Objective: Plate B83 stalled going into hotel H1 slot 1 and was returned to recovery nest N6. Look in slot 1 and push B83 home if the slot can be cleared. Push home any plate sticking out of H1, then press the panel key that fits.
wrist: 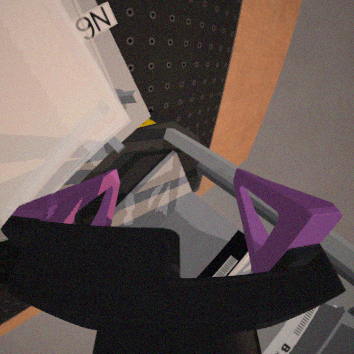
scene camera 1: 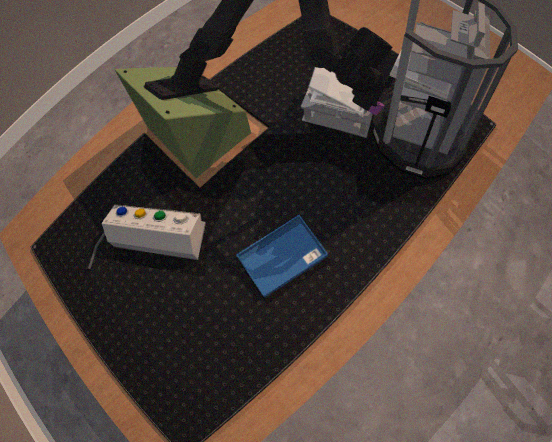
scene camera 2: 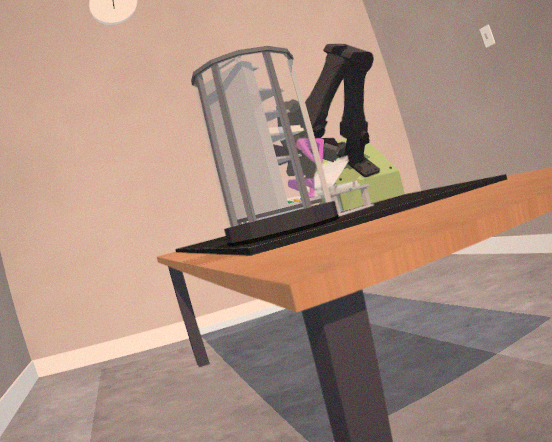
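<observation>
A pale plate lies tilted on recovery nest N6; its label is not readable. Hotel H1 stands beside the nest inside a barred guard. My gripper is open and empty beside the hotel and nest; a purple fingertip shows in scene camera 1. In the wrist view, a dark item with a barcode label and another barcode label starting with "B" show beyond the gripper. Slot 1's inside cannot be made out. The key panel has blue, yellow, green and white keys.
The round guard has upright bars and a dark base close to the fingers. A blue tray marked LF lies on the black mat. The arm stands on a green block.
</observation>
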